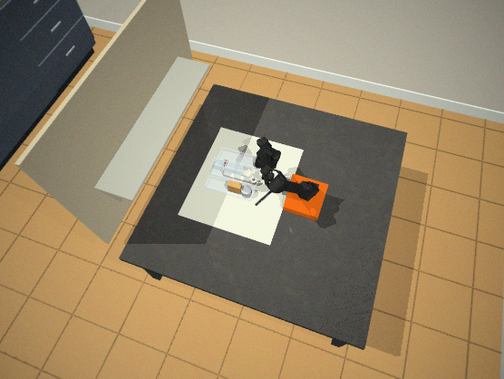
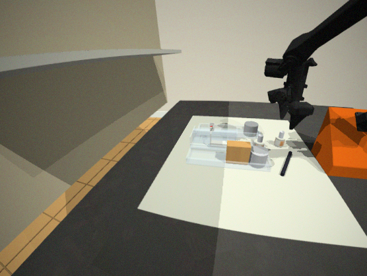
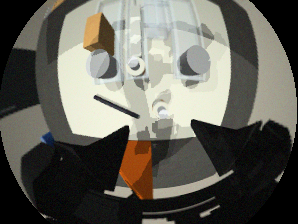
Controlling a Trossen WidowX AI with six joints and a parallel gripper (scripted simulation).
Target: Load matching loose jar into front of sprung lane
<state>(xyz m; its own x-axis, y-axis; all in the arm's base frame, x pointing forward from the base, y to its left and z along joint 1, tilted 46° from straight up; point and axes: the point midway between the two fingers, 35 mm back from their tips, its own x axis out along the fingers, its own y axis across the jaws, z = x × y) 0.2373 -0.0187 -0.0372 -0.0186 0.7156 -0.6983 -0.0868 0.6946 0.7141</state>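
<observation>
Now: the white mat 15 cm ahead of my gripper tip, 10 cm below it and 5 cm to the left of it. Also, from my gripper tip: brown box (17 cm ahead, 12 cm to the left, 6 cm below); black rod (11 cm to the left, 9 cm below).
</observation>
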